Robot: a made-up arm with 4 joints.
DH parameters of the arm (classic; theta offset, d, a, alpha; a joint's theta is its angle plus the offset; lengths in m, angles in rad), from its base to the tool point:
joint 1: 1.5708 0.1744 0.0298 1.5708
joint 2: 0.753 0 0.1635 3.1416
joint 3: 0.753 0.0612 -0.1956 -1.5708
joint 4: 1.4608 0 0.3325 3.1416
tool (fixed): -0.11 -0.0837 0 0
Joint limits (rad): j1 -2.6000..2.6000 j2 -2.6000..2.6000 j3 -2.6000..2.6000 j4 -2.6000..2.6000
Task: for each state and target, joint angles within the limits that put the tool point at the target. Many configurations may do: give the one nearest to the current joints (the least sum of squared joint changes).
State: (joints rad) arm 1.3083 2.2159 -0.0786 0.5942
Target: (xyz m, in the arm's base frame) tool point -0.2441 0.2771 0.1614
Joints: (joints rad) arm 1.0715 2.6000 -0.4100 1.0813
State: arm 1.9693 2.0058 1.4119 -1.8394
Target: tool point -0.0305 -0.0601 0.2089
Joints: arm 1.7558 1.8765 1.6158 -1.4375
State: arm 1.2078 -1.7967 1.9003 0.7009
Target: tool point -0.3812 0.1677 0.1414
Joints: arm 1.8637 -1.5605 1.5729 0.0462
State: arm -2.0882 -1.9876 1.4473 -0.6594
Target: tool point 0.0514 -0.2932 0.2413
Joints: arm -2.0032 -0.9839 1.3115 -0.2929
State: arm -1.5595 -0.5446 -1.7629 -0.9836
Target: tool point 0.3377 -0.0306 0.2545
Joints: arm -1.7080 -0.6142 -1.5459 -1.3241
